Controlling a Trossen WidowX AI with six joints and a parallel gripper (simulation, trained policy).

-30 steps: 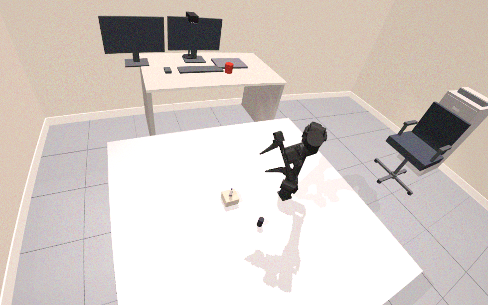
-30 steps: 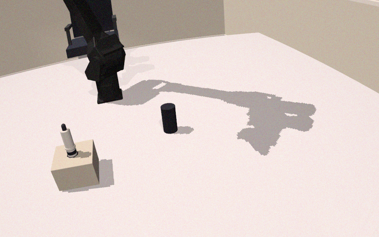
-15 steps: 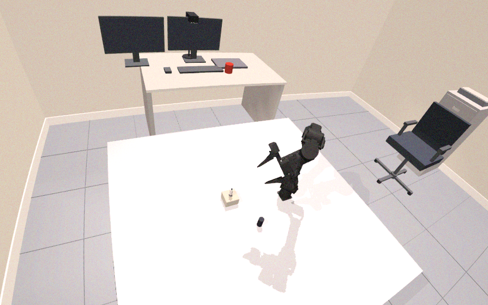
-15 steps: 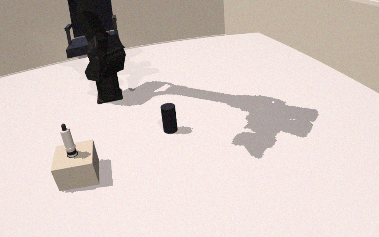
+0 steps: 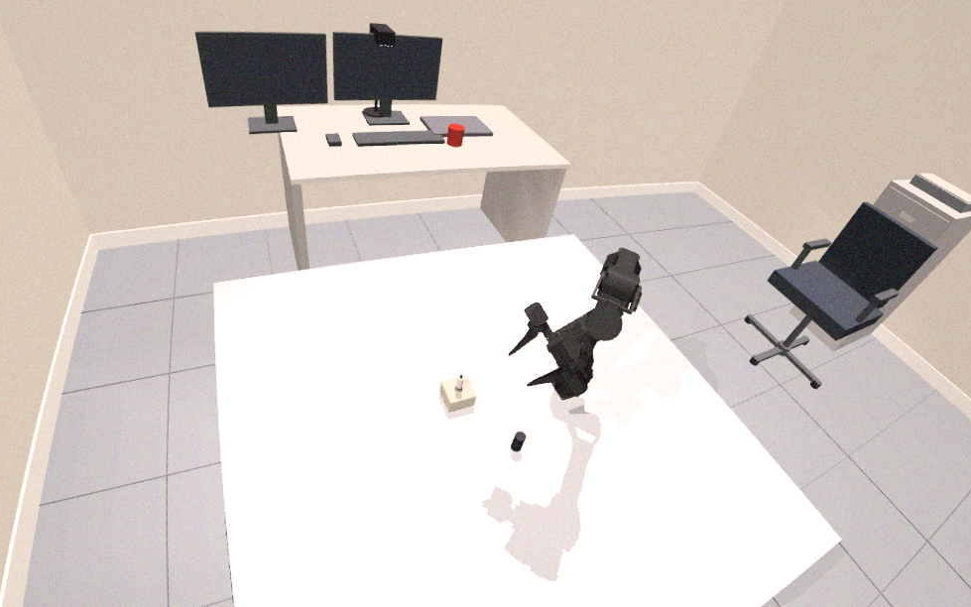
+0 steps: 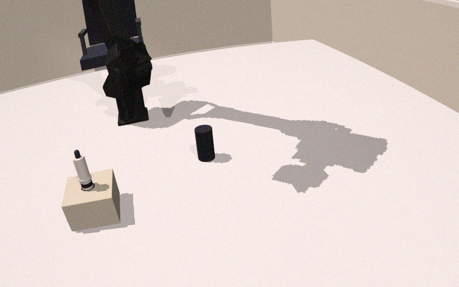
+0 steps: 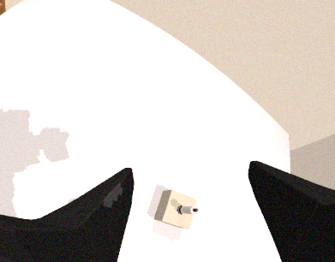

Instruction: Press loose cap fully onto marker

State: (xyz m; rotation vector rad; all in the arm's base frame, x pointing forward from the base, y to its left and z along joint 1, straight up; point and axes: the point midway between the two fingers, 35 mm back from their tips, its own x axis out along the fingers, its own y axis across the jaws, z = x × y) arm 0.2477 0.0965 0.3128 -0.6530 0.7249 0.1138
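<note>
The black cap is 26 cm below my gripper tip, 6 cm behind it and 2 cm to the left of it. Round my gripper tip: beige holder block (27 cm below, 15 cm to the right, 2 cm ahead).
</note>
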